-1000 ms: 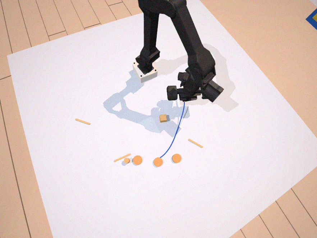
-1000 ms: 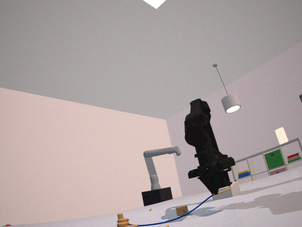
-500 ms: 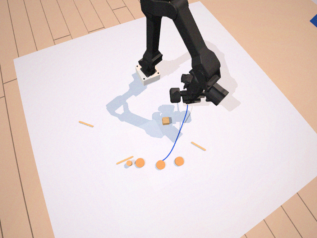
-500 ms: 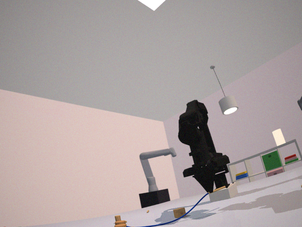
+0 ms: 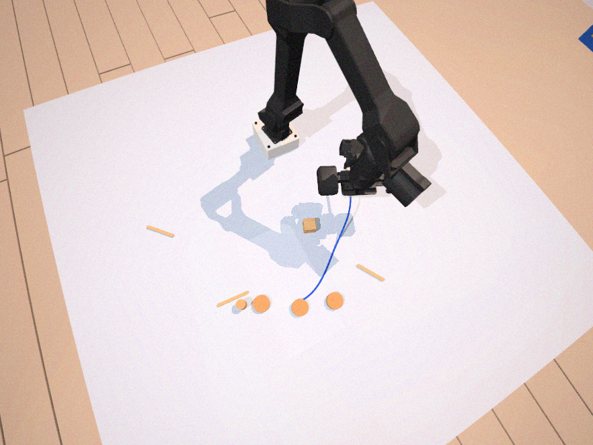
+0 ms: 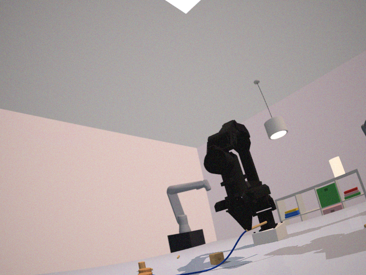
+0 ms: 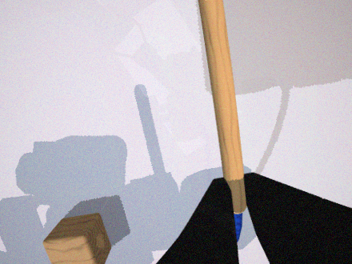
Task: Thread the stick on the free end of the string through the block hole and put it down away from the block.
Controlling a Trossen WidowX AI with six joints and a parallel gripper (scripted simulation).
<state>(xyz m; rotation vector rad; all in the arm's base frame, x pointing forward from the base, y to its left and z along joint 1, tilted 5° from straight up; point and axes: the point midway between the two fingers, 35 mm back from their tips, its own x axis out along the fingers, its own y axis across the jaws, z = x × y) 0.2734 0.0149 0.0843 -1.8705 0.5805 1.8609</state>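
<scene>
Now: the wooden block 110 mm to the right of my gripper tip, 60 mm below it and 10 mm behind it. From my gripper tip the other things lie so: round wooden button 260 mm to the right, 130 mm ahead, 70 mm below; thin stick 10 mm to the left, 10 mm behind.
</scene>
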